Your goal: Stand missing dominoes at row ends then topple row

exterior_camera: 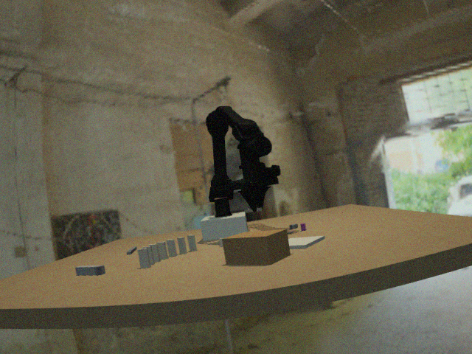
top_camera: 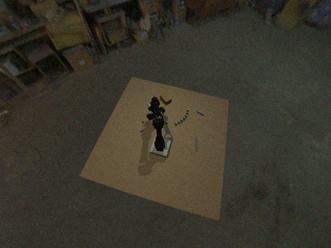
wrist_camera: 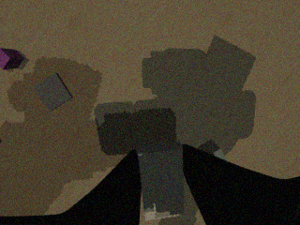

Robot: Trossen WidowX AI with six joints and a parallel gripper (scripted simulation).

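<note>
My gripper tip is 200 mm short of the flat white plate, 60 mm to the right of it and 90 mm above it. Round my gripper tip: grey cube (130 mm behind, 140 mm to the left, 80 mm below); brown box (300 mm ahead, 70 mm to the right, 60 mm below); purple piece (30 mm behind, 150 mm to the left, 80 mm below).
</note>
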